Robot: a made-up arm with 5 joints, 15 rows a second.
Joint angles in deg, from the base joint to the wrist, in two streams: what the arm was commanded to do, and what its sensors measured. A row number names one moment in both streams.
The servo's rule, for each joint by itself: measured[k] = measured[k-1] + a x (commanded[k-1-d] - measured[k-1]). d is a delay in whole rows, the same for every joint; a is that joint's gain. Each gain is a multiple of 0.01, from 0.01 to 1. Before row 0 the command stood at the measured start. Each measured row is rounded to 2 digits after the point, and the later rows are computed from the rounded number. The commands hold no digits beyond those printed.
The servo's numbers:
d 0
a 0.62 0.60 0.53 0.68 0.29
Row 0, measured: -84.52, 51.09, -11.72, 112.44, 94.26
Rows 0 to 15, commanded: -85.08, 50.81, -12.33, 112.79, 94.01; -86.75, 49.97, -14.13, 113.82, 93.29; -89.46, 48.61, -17.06, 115.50, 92.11; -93.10, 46.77, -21.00, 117.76, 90.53; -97.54, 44.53, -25.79, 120.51, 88.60; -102.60, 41.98, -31.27, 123.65, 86.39; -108.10, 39.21, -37.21, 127.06, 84.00; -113.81, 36.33, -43.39, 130.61, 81.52; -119.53, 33.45, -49.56, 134.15, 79.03; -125.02, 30.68, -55.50, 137.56, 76.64; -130.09, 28.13, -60.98, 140.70, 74.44; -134.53, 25.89, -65.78, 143.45, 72.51; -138.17, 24.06, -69.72, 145.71, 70.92; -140.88, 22.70, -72.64, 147.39, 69.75; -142.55, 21.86, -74.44, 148.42, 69.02; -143.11, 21.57, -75.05, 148.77, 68.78
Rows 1 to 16, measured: -84.87, 50.92, -12.04, 112.68, 94.19; -86.04, 50.35, -13.15, 113.46, 93.93; -88.16, 49.31, -15.22, 114.85, 93.40; -91.22, 47.79, -18.28, 116.83, 92.57; -95.14, 45.83, -22.26, 119.33, 91.42; -99.77, 43.52, -27.04, 122.27, 89.96; -104.93, 40.93, -32.43, 125.53, 88.23; -110.44, 38.17, -38.24, 128.98, 86.28; -116.08, 35.34, -44.24, 132.50, 84.18; -121.62, 32.54, -50.21, 135.94, 81.99; -126.87, 29.89, -55.92, 139.18, 79.80; -131.62, 27.49, -61.15, 142.08, 77.69; -135.68, 25.43, -65.69, 144.55, 75.73; -138.90, 23.79, -69.37, 146.48, 74.00; -141.16, 22.63, -72.06, 147.80, 72.56; -142.37, 21.99, -73.64, 148.46, 71.46
